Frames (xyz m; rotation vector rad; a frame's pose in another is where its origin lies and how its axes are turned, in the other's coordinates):
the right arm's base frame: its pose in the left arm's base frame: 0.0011 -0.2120 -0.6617 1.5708 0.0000 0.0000
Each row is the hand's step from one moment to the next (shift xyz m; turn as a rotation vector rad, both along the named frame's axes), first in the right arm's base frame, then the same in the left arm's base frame.
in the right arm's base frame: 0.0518 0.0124 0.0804 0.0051 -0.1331 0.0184
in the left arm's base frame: 0.0518 -0.0804 0.0124 0.0051 -0.0184 -0.1331
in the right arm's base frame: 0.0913 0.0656 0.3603 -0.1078 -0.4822 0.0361
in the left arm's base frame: 0.0913 -0.3603 0.0656 -0.1078 -0.0361 -0.4822
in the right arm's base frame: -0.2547 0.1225 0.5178 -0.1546 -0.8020 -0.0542
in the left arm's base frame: -0.2547 -0.5178 0.1225 -0.1546 0.0542 -0.8020
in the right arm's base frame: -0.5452 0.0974 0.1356 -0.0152 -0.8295 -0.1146
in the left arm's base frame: -0.5452 -0.1356 0.0974 -0.0152 0.1146 -0.8295
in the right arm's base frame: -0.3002 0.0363 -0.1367 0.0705 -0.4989 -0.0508
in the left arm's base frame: -0.3002 0.1367 0.0363 0.0705 0.0508 -0.4989
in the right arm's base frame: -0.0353 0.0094 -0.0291 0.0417 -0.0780 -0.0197
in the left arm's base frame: -0.0353 0.0291 0.0094 0.0417 0.0197 -0.0780
